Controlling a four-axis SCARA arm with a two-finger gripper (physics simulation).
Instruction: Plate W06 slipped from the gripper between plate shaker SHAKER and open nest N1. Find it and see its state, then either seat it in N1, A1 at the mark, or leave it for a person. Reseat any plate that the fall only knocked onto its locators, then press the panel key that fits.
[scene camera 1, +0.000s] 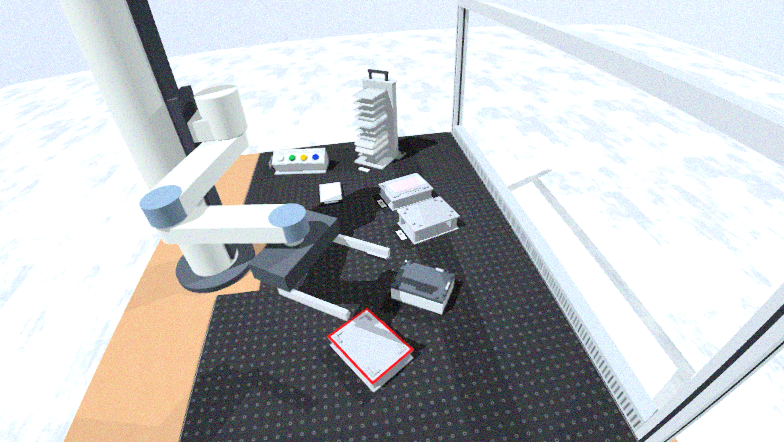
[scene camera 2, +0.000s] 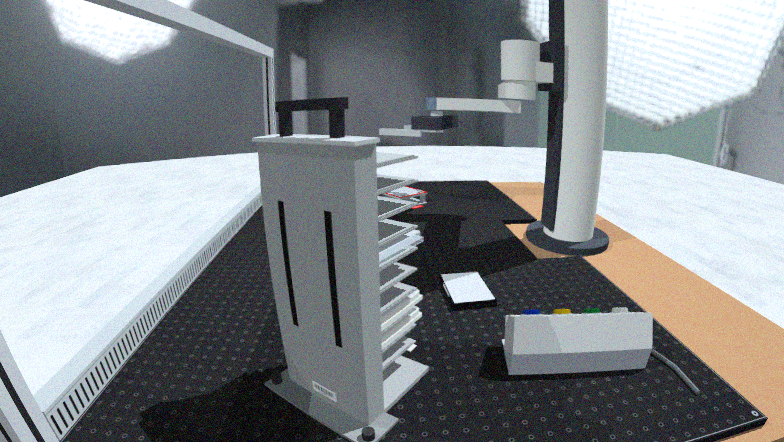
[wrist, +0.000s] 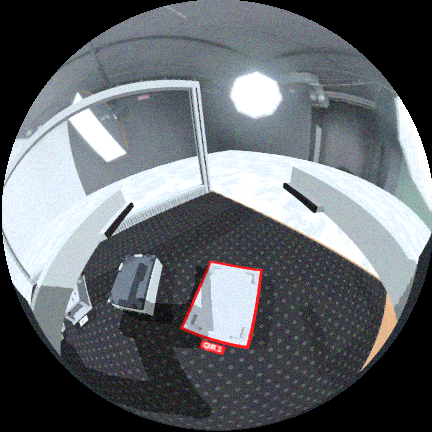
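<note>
My gripper is open and empty, its fingers high above the mat near the shaker and the red-edged nest. The shaker SHAKER is a low box with a dark top; no plate shows on it. Open nest N1 is a pale stand with small locators and no plate on top; part of it shows at the left of the wrist view. A pink-topped plate lies on nest N2 beside N1. The panel has white, green, yellow and blue keys. I cannot make out plate W06.
The red-edged nest QR1 has corner locators and no plate on it. A tall plate rack holds stacked shelves. A flat white block lies between panel and nests. A framed window edges the mat.
</note>
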